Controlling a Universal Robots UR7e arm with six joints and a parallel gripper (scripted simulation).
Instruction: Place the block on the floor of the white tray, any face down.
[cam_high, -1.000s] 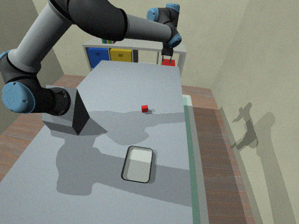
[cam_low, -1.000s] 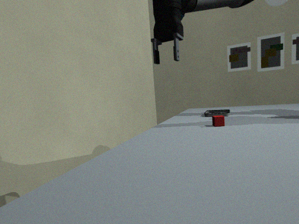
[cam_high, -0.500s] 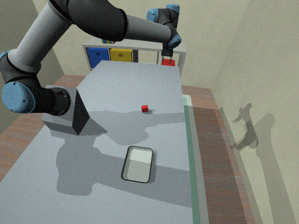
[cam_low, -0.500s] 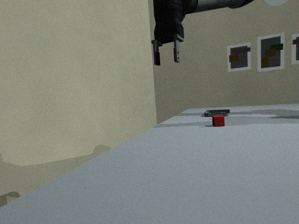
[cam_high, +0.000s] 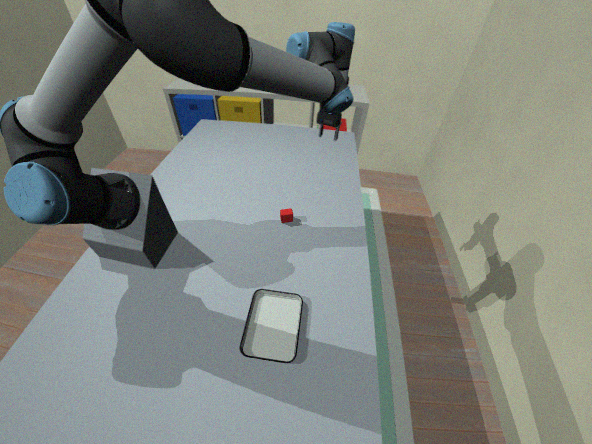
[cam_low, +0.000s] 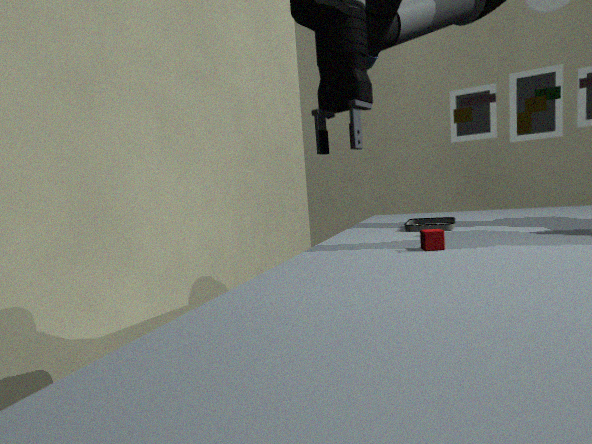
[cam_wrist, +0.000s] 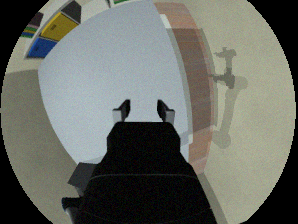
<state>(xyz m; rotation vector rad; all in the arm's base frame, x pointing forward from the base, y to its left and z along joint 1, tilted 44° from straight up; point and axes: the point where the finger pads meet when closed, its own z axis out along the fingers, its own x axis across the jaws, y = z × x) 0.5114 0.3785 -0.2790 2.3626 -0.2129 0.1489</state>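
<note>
The red block lies 26 cm to the right of my hand, 19 cm below it and 9 cm behind it. From my hand the other things lie so: white tray (61 cm to the right, 20 cm below, 3 cm behind).
</note>
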